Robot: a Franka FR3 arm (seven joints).
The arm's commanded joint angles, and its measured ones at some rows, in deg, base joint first. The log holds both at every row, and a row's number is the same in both.
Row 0, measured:
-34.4, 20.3, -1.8, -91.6, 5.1, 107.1, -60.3
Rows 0 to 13, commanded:
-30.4, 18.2, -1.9, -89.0, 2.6, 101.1, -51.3
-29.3, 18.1, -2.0, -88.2, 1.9, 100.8, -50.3
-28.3, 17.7, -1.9, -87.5, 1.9, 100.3, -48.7
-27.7, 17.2, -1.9, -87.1, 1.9, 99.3, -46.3
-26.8, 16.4, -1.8, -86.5, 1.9, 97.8, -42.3
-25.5, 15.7, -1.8, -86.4, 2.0, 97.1, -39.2
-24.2, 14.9, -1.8, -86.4, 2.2, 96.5, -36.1
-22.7, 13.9, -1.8, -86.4, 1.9, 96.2, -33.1
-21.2, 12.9, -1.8, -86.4, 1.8, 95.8, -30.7
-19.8, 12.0, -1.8, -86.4, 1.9, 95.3, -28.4
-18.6, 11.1, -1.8, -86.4, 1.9, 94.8, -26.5
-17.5, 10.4, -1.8, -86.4, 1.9, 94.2, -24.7
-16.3, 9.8, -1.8, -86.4, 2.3, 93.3, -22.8
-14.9, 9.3, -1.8, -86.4, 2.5, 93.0, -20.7
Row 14, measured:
-18.2, 11.5, -1.4, -86.2, 2.9, 95.5, -26.5
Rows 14 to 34, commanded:
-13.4, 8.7, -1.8, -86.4, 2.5, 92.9, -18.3
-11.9, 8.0, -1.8, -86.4, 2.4, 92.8, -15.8
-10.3, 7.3, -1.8, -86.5, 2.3, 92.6, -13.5
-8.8, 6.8, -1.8, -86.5, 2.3, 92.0, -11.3
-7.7, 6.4, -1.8, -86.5, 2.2, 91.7, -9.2
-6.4, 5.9, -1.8, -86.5, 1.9, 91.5, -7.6
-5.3, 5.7, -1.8, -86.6, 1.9, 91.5, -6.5
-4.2, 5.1, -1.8, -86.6, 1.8, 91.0, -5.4
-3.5, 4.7, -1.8, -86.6, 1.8, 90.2, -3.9
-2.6, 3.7, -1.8, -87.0, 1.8, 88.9, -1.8
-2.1, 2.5, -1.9, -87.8, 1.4, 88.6, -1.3
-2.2, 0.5, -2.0, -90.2, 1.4, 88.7, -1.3
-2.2, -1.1, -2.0, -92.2, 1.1, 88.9, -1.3
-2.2, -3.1, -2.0, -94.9, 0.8, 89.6, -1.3
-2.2, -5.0, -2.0, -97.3, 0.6, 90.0, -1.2
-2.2, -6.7, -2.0, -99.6, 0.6, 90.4, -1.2
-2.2, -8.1, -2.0, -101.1, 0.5, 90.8, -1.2
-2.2, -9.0, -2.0, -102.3, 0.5, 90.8, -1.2
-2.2, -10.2, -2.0, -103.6, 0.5, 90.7, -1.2
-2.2, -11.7, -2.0, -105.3, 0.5, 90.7, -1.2
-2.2, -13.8, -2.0, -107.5, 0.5, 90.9, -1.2
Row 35, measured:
-2.9, -6.9, -1.6, -99.3, 1.3, 88.9, -2.1
